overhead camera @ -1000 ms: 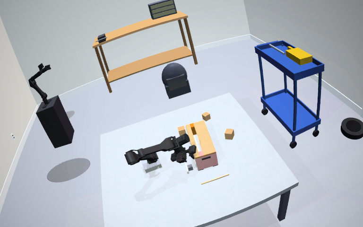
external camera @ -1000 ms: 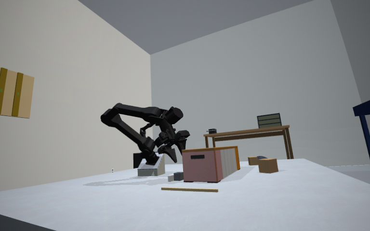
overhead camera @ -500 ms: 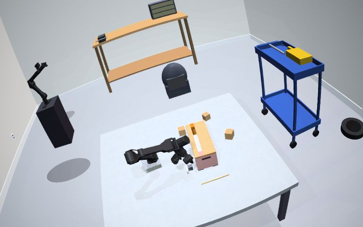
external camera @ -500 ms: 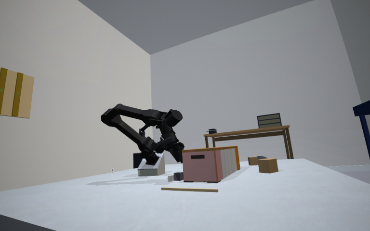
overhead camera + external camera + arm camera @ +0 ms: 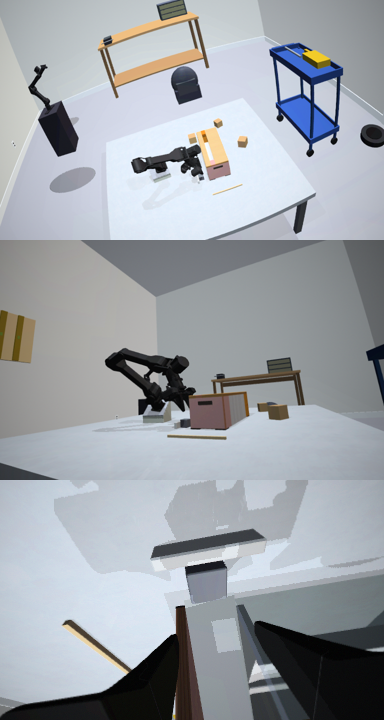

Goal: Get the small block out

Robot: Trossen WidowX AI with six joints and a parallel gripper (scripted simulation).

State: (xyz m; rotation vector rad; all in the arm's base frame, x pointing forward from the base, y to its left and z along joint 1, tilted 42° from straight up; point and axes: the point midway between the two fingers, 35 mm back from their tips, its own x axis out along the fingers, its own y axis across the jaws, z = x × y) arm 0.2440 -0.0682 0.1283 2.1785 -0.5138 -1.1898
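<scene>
Right now the grey block is 50 mm below my gripper tip and 20 mm behind it. The rest, counted from my gripper tip: thin wooden stick (170 mm to the right, 110 mm ahead, 60 mm below); box (150 mm to the left, 70 mm ahead).
</scene>
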